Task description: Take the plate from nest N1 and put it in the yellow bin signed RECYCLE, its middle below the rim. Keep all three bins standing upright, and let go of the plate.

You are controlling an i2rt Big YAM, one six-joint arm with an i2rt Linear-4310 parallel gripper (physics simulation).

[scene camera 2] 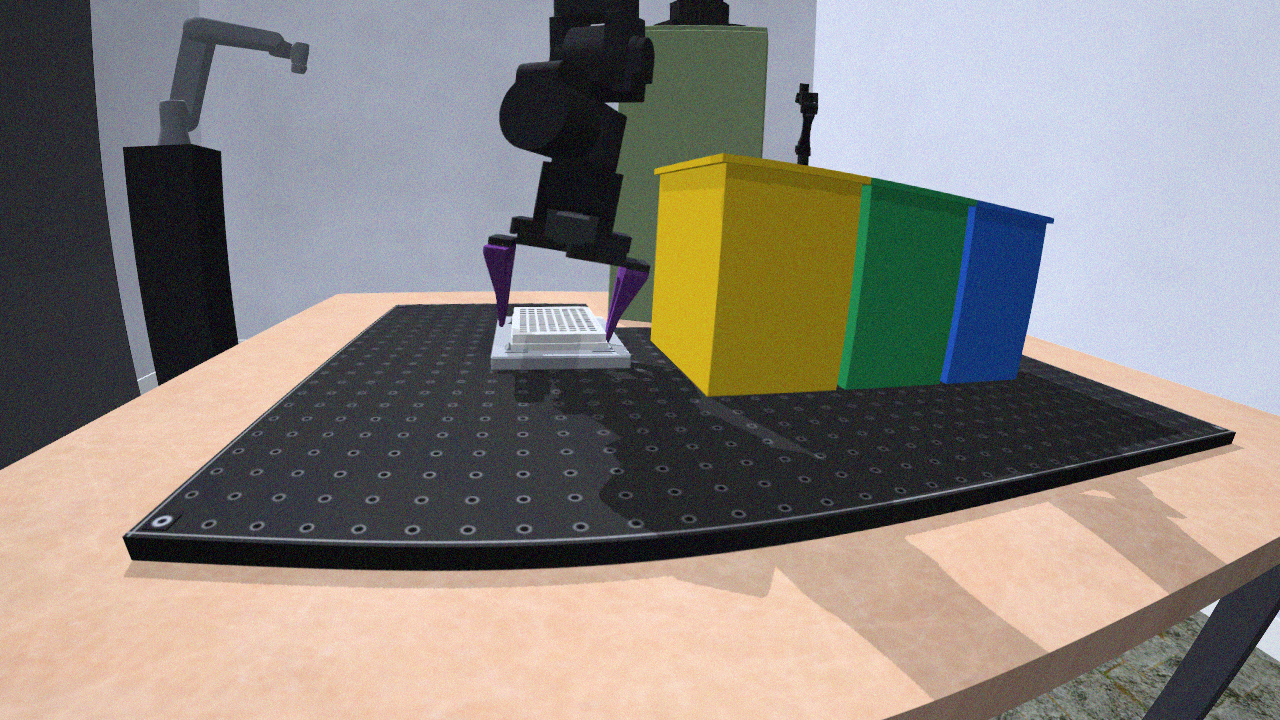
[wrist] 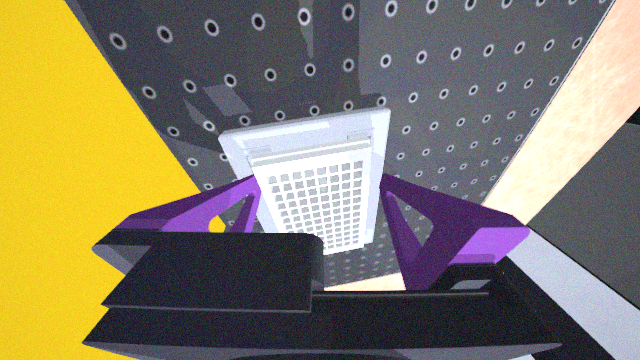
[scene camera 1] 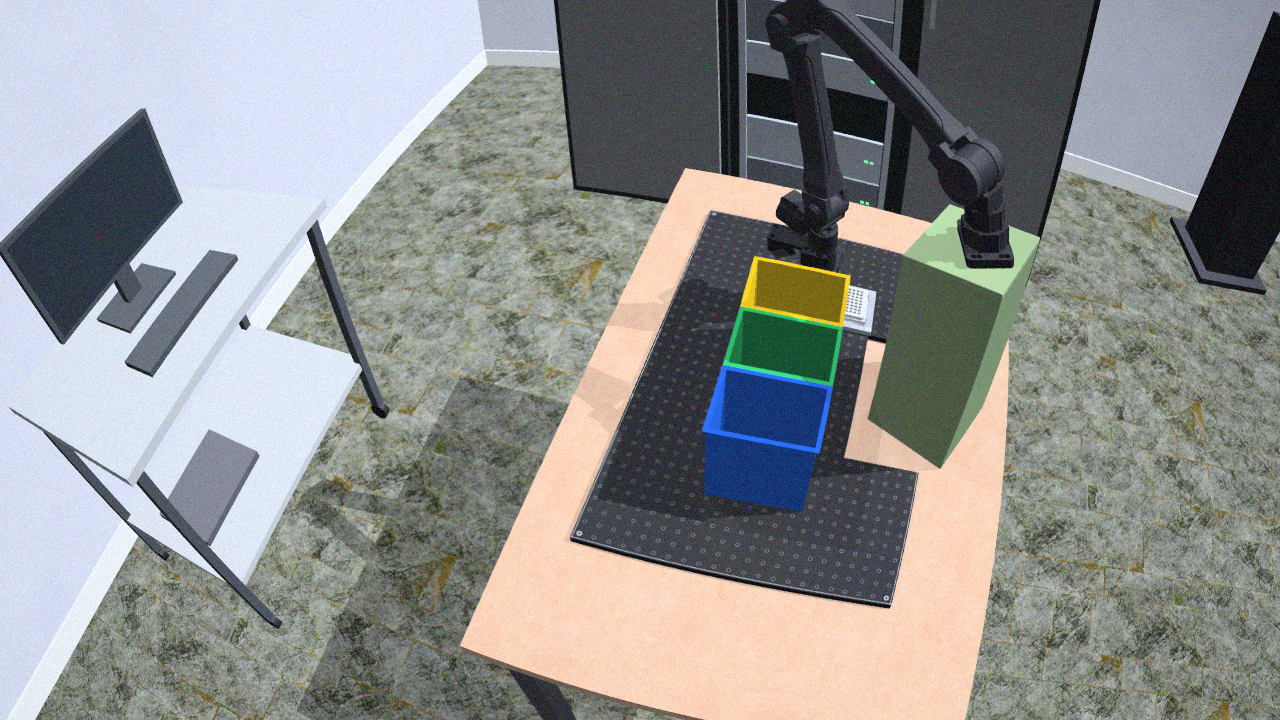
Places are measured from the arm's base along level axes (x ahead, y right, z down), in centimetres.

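Where they show: gripper, fingertip midpoint: [scene camera 2: 553, 333] [wrist: 320, 180]; arm's base, link origin: [scene camera 2: 699, 35] [scene camera 1: 985, 246].
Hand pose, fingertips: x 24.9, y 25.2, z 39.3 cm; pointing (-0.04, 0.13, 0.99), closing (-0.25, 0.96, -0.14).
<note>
Each offset is from my fingertips to the centre of the thing. Level surfaces: height alone.
The white plate @(dz +0.2, dx -3.7, dy -0.9 cm) [scene camera 1: 856, 303] [scene camera 2: 558, 324] [wrist: 320, 195], with a grid of wells, lies flat in the pale nest @(dz +1.4, dx -3.7, dy -0.9 cm) [scene camera 1: 860, 327] [scene camera 2: 562, 362] [wrist: 380, 125] on the black board. My gripper [scene camera 2: 555, 331] [wrist: 320, 180] is open, its two purple fingers pointing down, one on either side of the plate, with the tips near the height of the plate. Whether the tips touch the plate or the nest I cannot tell. The yellow bin @(dz -6.9, dx +5.4, dy -16.1 cm) [scene camera 1: 796, 291] [scene camera 2: 776, 277] [wrist: 65, 165] stands upright close beside the nest. No sign shows on its visible faces.
The green bin @(dz -6.9, dx +7.1, dy -29.0 cm) [scene camera 1: 785, 344] [scene camera 2: 908, 286] and the blue bin @(dz -6.9, dx +8.8, dy -41.9 cm) [scene camera 1: 760, 470] [scene camera 2: 998, 295] stand upright in a row with the yellow one. The green pedestal [scene camera 1: 939, 349] [scene camera 2: 702, 98] bearing the arm rises beside the board @(dz +2.1 cm) [scene camera 1: 742, 546] [scene camera 2: 384, 447]. Dark cabinets stand behind the table.
</note>
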